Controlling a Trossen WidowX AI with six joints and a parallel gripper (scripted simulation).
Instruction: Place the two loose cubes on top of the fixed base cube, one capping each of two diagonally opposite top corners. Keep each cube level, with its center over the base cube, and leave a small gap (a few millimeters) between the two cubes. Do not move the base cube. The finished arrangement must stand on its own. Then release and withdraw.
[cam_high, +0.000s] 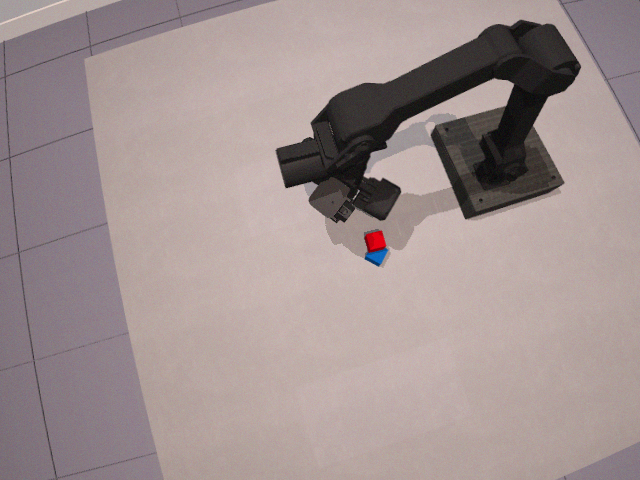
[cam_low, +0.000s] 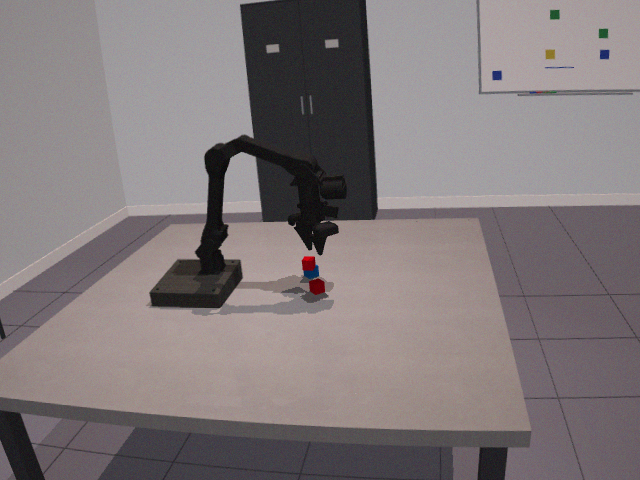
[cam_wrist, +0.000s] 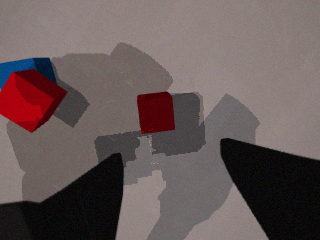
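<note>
The blue cube is 5 cm behind my gripper tip, 11 cm to the left of it and 11 cm below it.
</note>
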